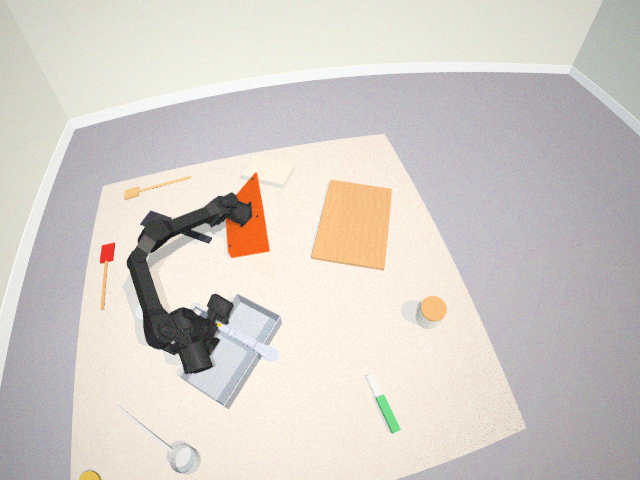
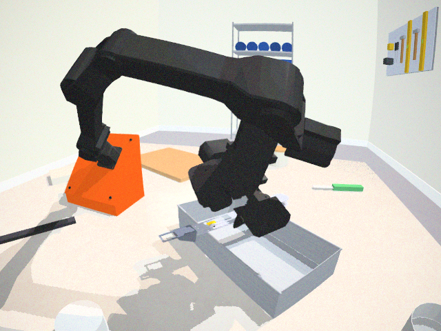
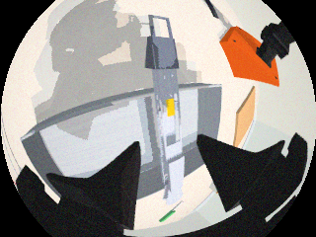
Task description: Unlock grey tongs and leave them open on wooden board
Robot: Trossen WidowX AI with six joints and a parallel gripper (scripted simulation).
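The yellow lock piece lies 3 cm behind my gripper tip, 1 cm to the right of it and 1 cm below it. Also, from my gripper tip: white cup (27 cm to the right, 11 cm behind, 6 cm below); grey roasting tin (5 cm below, 4 cm ahead, 1 cm to the left); green-handled tool (40 cm to the left, 24 cm ahead, 7 cm below).
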